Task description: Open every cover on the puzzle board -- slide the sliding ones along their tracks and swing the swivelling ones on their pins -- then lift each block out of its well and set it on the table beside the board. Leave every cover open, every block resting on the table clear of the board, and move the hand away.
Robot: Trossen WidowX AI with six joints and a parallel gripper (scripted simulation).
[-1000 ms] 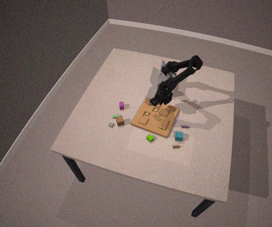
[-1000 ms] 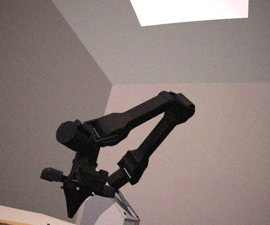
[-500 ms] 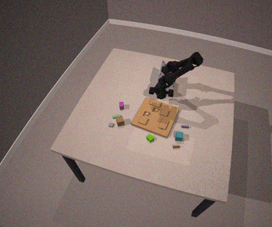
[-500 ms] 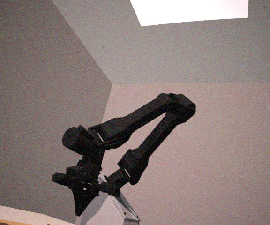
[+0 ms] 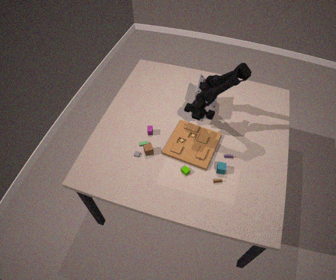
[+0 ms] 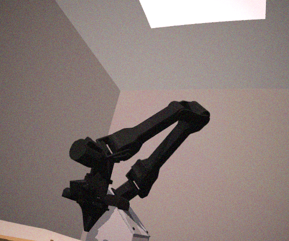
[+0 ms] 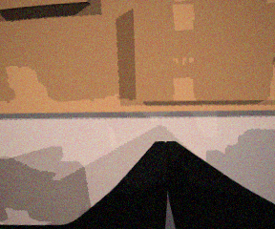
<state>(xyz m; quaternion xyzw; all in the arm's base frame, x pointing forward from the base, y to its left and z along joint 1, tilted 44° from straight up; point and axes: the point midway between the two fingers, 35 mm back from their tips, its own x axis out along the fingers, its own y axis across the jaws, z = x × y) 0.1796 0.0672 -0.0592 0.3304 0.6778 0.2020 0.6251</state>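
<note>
My gripper tip is 130 mm short of the tan puzzle board, 10 mm to the left of it and 60 mm above it. Round my gripper tip: magenta block (110 mm ahead, 300 mm to the right, 60 mm below); then teal cube (300 mm ahead, 190 mm to the left, 60 mm below); then purple object (190 mm ahead, 230 mm to the left, 70 mm below).
</note>
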